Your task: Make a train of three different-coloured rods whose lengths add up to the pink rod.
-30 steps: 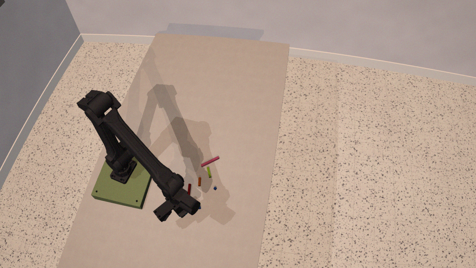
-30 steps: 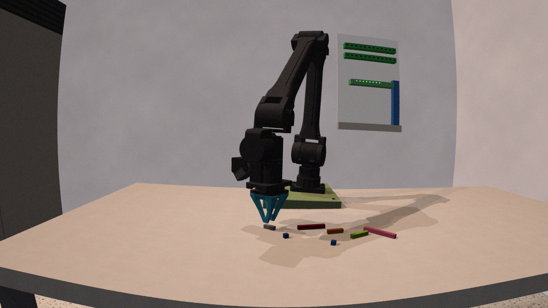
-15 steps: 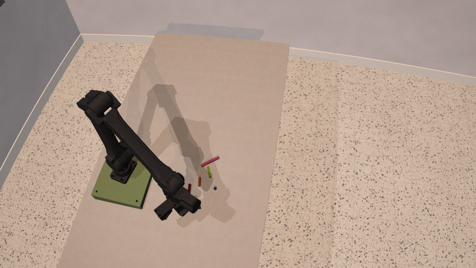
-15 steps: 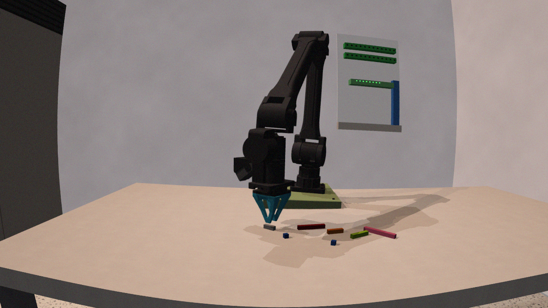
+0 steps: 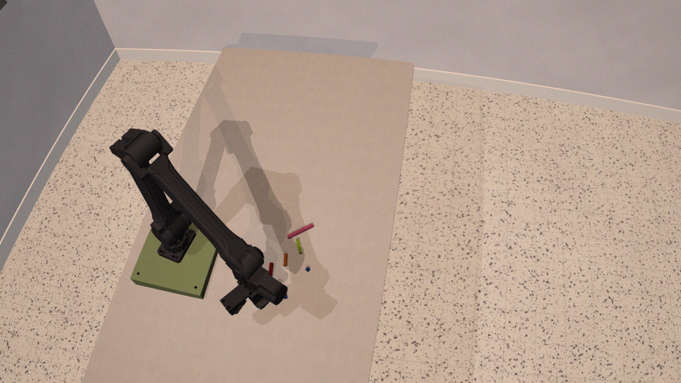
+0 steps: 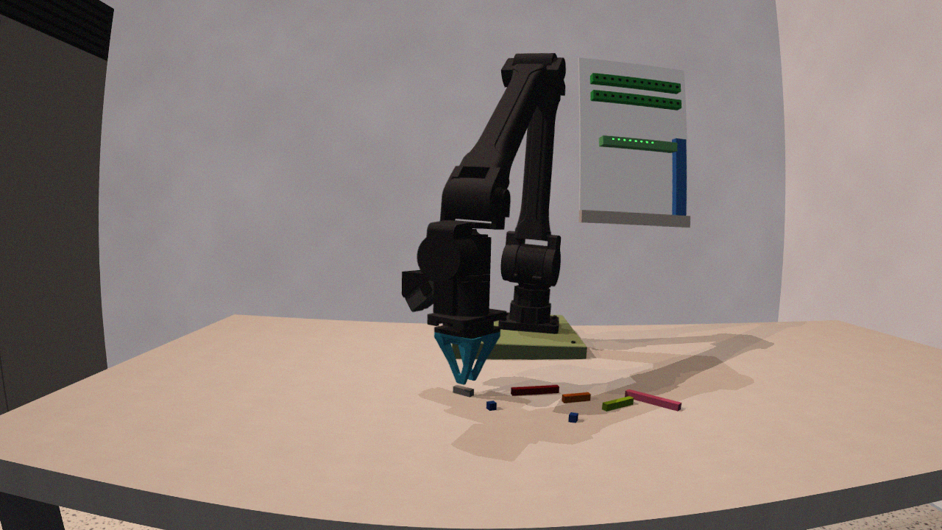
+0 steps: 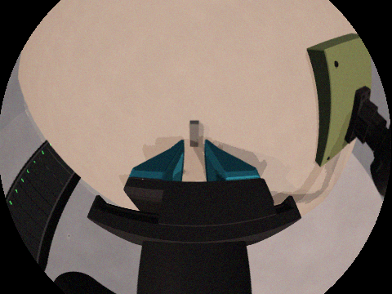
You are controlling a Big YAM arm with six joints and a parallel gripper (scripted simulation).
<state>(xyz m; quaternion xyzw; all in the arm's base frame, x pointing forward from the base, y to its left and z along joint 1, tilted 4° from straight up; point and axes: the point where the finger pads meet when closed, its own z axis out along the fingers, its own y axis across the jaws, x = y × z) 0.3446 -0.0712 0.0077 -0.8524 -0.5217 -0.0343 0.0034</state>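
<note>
Right now the grey rod is 20 mm below my hand. Also, from my hand: red rod 20 mm behind, 100 mm to the left, 20 mm below; lime rod 20 mm ahead, 210 mm to the left, 20 mm below; orange rod 160 mm to the left, 20 mm below.
</note>
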